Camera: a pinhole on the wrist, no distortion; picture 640 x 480 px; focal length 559.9 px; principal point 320.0 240.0 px. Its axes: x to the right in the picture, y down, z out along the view. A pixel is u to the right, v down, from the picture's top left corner.
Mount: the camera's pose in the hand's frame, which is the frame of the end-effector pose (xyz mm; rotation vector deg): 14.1 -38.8 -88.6 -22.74 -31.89 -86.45
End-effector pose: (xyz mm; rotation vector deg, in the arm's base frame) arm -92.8 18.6 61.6 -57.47 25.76 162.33
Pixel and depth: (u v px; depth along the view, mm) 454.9 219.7 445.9
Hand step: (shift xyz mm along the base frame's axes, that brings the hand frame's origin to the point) -187.5 -17.4 308.3
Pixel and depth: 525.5 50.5 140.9
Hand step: 7.3 18.4 67.7
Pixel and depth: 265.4 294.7 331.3
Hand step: -145.1 -118.1 156.4
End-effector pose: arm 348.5 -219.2 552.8 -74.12 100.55 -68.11
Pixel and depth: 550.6 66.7 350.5
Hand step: 262.7 51.9 -140.4
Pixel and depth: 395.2 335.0 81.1
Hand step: -18.8 -14.5 6.8
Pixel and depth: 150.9 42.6 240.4
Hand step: 22.2 87.1 -166.6
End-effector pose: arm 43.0 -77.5 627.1 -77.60 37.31 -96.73
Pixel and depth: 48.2 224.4 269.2
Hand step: 118.9 -90.5 -173.8
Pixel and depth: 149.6 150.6 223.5
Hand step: 93.2 -30.2 -123.7
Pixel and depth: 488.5 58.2 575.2
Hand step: 493.4 179.8 -105.2
